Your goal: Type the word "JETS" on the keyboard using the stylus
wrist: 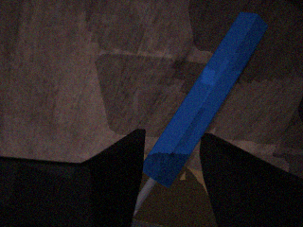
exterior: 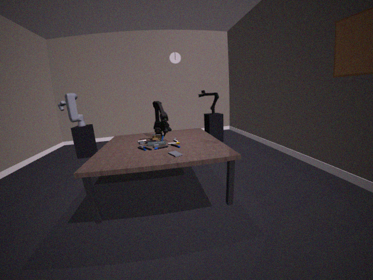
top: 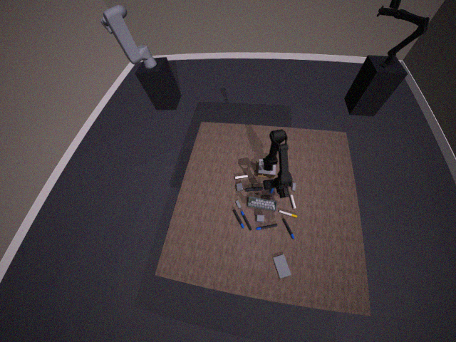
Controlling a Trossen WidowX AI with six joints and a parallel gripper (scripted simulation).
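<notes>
The black bar is 14 cm to the right of my gripper tip, 4 cm ahead of it and 3 cm below it. From my gripper tip the other things lie so: yellow marker (20 cm ahead, 11 cm to the left, 4 cm below); then grey block (25 cm ahead, 9 cm to the right, 3 cm below); then blue stylus (right at my gripper tip).
</notes>
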